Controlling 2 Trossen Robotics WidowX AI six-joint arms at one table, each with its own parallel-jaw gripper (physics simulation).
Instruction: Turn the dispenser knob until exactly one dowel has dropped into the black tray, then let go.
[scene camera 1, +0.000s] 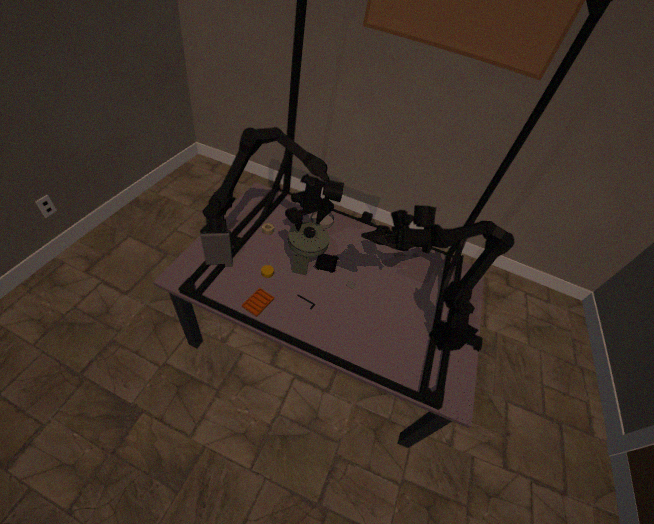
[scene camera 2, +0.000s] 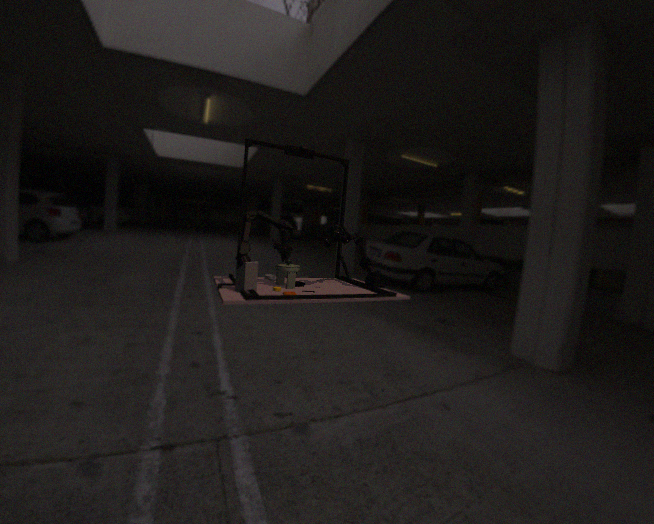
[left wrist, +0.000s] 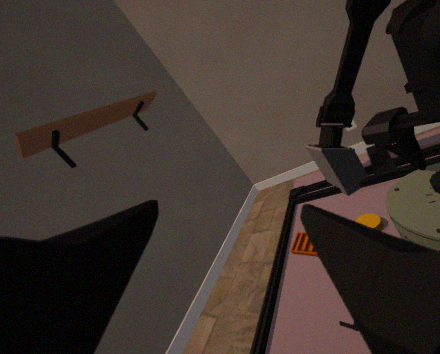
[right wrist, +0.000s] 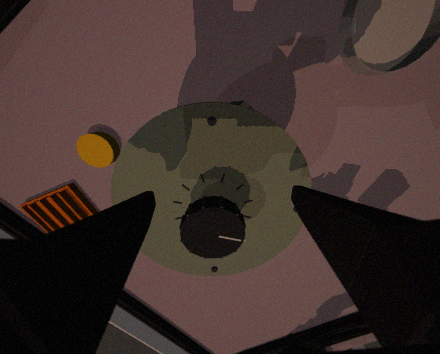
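Where they show: left gripper, fingertip midpoint: (scene camera 1: 366, 236) (scene camera 2: 328, 235) (left wrist: 230, 209); right gripper, fingertip midpoint: (scene camera 1: 307, 227) (scene camera 2: 284, 261) (right wrist: 224, 194); left arm's base, link origin: (scene camera 1: 457, 326) (scene camera 2: 373, 273); right arm's base, link origin: (scene camera 1: 216, 232) (scene camera 2: 246, 266) (left wrist: 328, 147).
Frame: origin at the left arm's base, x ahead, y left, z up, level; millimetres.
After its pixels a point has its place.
Observation:
A green round dispenser (scene camera 1: 299, 246) @(y -383, x 510, z 31 mm) (scene camera 2: 288, 269) @(y -382, x 525, z 12 mm) (left wrist: 415, 210) @(y -385, x 478, z 31 mm) (right wrist: 145, 175) @(y -444, x 523, z 31 mm) stands on the table. Its black knob (scene camera 1: 309, 232) @(y -427, x 468, z 60 mm) (left wrist: 436, 181) @(y -422, x 474, z 60 mm) (right wrist: 212, 232) @(y -438, x 466, z 60 mm) is on the top, its white line pointing right and slightly down in the right wrist view. The small black tray (scene camera 1: 327, 263) @(y -413, x 373, z -112 mm) (scene camera 2: 299, 283) @(y -373, x 403, z -91 mm) lies beside the dispenser's foot; its contents are too dark to tell, and no dowel shows. My right gripper (scene camera 1: 308, 224) @(y -464, x 469, z 53 mm) (right wrist: 224, 194) @(y -464, x 469, z 53 mm) is open and points down above the dispenser, fingers on either side of the knob, apart from it. My left gripper (scene camera 1: 365, 235) @(y -205, x 350, z 253 mm) (left wrist: 230, 209) @(y -205, x 350, z 253 mm) is open and empty, above the table right of the dispenser.
A yellow disc (scene camera 1: 267, 271) @(y -373, x 628, z -95 mm) (right wrist: 95, 150) @(y -382, x 627, z -95 mm), an orange slotted rack (scene camera 1: 258, 302) @(y -241, x 671, z -112 mm) and a black L-shaped key (scene camera 1: 305, 301) @(y -233, x 492, z -110 mm) lie in front. A cream ring (scene camera 1: 267, 228) @(y -632, x 609, z -108 mm) lies behind left. A round dish stands behind the dispenser. Black rails (scene camera 1: 327, 357) @(y 10, x 461, z -94 mm) edge the table.

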